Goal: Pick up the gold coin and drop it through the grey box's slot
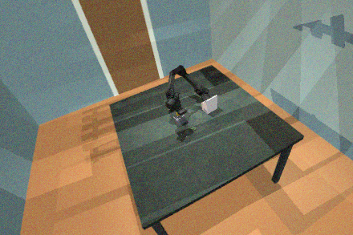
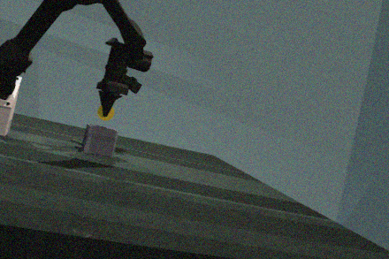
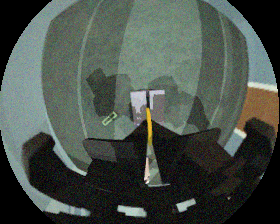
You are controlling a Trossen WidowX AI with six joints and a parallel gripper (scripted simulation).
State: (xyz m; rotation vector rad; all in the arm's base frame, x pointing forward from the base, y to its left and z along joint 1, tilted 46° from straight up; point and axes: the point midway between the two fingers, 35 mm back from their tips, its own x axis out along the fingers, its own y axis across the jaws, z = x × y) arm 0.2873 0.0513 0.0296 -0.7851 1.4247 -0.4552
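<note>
Now: gripper tip 10 mm below the coin.
</note>
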